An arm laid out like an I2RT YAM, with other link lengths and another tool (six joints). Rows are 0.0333 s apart.
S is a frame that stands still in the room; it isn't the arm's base.
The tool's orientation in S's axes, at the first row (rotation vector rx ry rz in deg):
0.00 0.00 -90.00
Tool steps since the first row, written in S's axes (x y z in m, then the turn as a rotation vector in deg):
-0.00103 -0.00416 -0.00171 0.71 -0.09 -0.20
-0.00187 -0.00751 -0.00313 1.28 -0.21 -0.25
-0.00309 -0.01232 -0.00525 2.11 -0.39 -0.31
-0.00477 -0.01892 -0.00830 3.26 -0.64 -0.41
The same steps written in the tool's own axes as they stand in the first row. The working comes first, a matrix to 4 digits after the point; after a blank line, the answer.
The tool's axes in the first row as the columns of a matrix, in S's axes (used below as rounded here):
0.0000 1.0000 0.0000
-1.0000 0.0000 0.0000
0.0000 0.0000 1.0000

0.00416 -0.00103 -0.00171 0.09 0.71 -0.20
0.00751 -0.00187 -0.00313 0.21 1.28 -0.25
0.01232 -0.00309 -0.00525 0.39 2.11 -0.31
0.01892 -0.00477 -0.00830 0.64 3.26 -0.41

